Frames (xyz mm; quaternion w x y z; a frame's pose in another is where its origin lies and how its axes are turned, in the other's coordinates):
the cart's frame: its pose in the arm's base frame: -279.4 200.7 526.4 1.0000 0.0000 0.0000 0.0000
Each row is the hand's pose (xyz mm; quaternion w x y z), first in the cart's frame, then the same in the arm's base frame.
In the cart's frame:
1: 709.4 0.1 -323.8 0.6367 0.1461 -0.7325 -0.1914
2: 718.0 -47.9 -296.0 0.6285 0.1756 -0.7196 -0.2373
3: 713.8 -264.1 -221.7 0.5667 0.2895 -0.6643 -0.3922
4: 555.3 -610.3 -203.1 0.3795 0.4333 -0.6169 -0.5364
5: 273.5 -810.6 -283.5 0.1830 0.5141 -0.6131 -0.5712
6: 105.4 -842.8 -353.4 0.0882 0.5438 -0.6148 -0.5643
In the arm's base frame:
1: 430.0 200.8 202.6 0.6367 0.1461 -0.7325 -0.1914
2: 438.6 152.8 230.4 0.6285 0.1756 -0.7196 -0.2373
3: 434.4 -63.4 304.7 0.5667 0.2895 -0.6643 -0.3922
4: 275.9 -409.6 323.3 0.3795 0.4333 -0.6169 -0.5364
5: -5.9 -609.9 242.9 0.1830 0.5141 -0.6131 -0.5712
6: -174.0 -642.1 173.0 0.0882 0.5438 -0.6148 -0.5643

